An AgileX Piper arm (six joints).
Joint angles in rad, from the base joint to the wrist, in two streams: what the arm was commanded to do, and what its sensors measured. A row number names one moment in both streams.
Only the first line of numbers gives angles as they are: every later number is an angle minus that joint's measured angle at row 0.
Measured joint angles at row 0:
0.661, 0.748, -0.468, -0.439, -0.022, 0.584
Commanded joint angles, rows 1 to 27:
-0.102, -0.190, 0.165, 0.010, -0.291, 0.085
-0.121, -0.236, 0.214, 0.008, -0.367, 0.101
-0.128, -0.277, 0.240, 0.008, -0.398, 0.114
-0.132, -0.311, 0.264, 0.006, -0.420, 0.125
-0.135, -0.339, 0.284, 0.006, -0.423, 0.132
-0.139, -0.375, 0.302, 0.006, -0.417, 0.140
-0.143, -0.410, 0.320, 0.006, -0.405, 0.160
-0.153, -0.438, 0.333, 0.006, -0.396, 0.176
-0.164, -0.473, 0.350, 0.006, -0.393, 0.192
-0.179, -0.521, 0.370, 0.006, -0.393, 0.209
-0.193, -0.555, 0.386, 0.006, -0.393, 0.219
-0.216, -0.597, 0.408, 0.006, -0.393, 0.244
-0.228, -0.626, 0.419, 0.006, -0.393, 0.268
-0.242, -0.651, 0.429, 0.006, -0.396, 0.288
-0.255, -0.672, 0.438, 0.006, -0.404, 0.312
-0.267, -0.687, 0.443, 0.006, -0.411, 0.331
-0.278, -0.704, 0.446, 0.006, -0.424, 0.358
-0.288, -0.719, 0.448, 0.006, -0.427, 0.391
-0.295, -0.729, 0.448, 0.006, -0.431, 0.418
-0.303, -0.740, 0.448, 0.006, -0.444, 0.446
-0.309, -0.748, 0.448, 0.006, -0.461, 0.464
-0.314, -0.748, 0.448, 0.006, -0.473, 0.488
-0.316, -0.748, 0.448, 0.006, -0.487, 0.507
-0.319, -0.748, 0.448, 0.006, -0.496, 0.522
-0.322, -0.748, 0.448, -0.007, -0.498, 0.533
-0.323, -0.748, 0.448, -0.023, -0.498, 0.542
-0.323, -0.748, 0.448, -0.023, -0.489, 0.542
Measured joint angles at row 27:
-0.313, -0.740, 0.441, 0.005, -0.476, 0.504
